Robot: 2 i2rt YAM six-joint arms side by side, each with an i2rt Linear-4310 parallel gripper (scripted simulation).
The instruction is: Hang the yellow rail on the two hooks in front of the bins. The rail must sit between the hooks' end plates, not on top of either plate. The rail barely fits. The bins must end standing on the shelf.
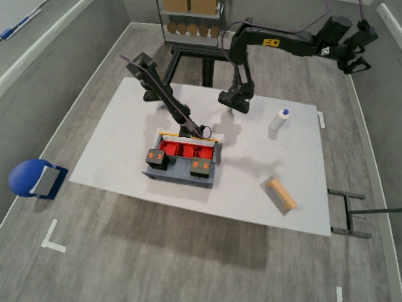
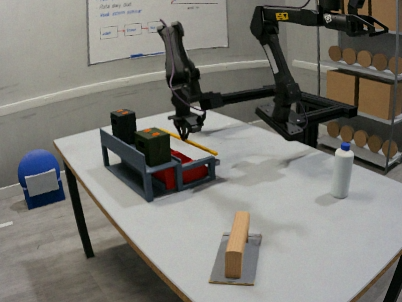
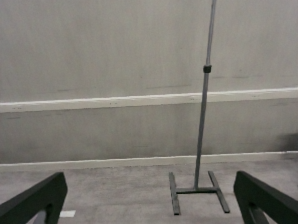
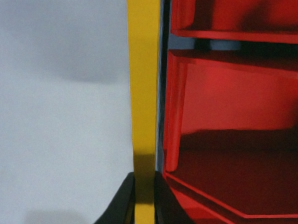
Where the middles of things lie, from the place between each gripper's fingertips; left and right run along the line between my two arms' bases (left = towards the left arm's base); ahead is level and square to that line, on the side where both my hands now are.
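Blue-grey shelf (image 2: 147, 189): 13 cm ahead of my right hand, 3 cm below it. Green box (image 2: 154, 143): 11 cm to the left of my right hand, 21 cm ahead, 5 cm above.
My left hand (image 1: 367, 59): 390 mm short of the green box, 600 mm to the left of it, 420 mm above it. Blue-grey shelf, from my left hand: 320 mm ahead, 710 mm to the right, 500 mm below.
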